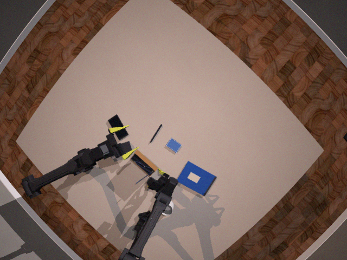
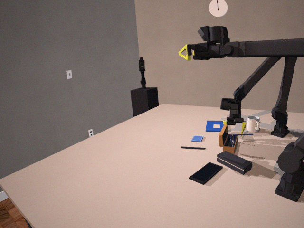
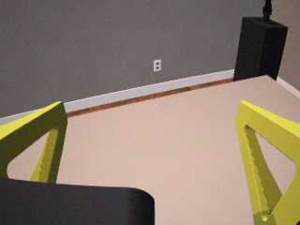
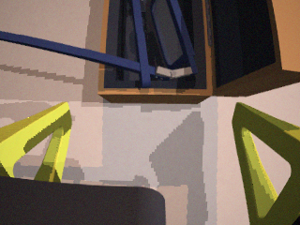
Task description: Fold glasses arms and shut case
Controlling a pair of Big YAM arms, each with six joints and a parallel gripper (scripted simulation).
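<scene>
My left gripper is now 16 cm past the glasses case, 10 cm to the left of it and 45 cm above it. The rest, counted from my left hand: white mug: 30 cm behind, 40 cm to the right, 45 cm below; black box: 23 cm behind, 8 cm to the left, 47 cm below.
</scene>
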